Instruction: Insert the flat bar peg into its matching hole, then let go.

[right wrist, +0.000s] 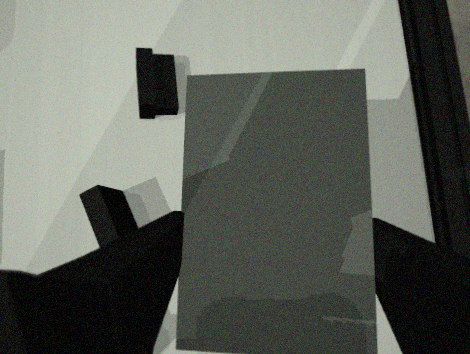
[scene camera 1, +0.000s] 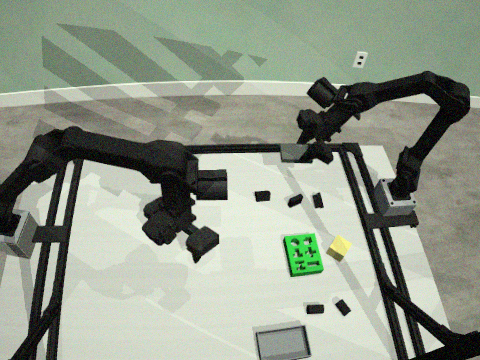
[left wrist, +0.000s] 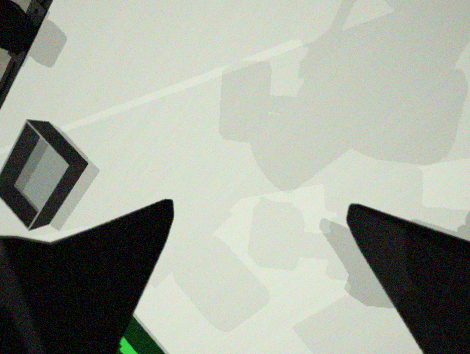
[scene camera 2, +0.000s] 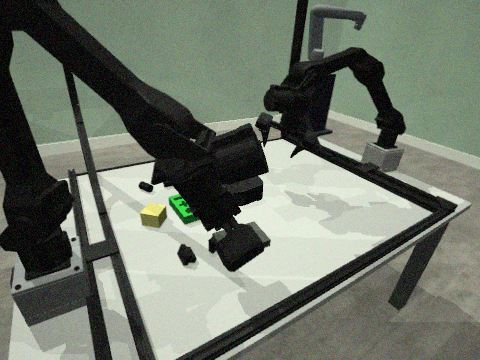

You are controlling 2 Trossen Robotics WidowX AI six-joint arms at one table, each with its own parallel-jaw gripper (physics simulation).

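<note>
The green hole board (scene camera 1: 288, 251) (scene camera 2: 181, 211) lies flat right of the table's middle; its corner also shows in the left wrist view (left wrist: 129, 345). Its long slot (scene camera 1: 313, 263) is at the front right. Several small black pegs lie about: three behind the board (scene camera 1: 262, 196) (scene camera 1: 295, 200) (scene camera 1: 317, 200) and two in front (scene camera 1: 315, 308) (scene camera 1: 343, 307). I cannot tell which is the flat bar. My right gripper (scene camera 1: 310, 150) (scene camera 2: 238, 246) (right wrist: 273, 227) is shut on a grey flat plate (scene camera 1: 292, 153) (right wrist: 276, 175) above the table's far edge. My left gripper (scene camera 1: 179, 243) (scene camera 2: 279, 148) (left wrist: 259, 209) is open and empty over the left half.
A yellow cube (scene camera 1: 339, 247) (scene camera 2: 153, 215) sits just right of the board. A grey tray (scene camera 1: 282, 343) (left wrist: 72, 172) lies at the front edge. Two pegs show in the right wrist view (right wrist: 156, 82) (right wrist: 107, 214). A black frame (scene camera 1: 356, 200) borders the table.
</note>
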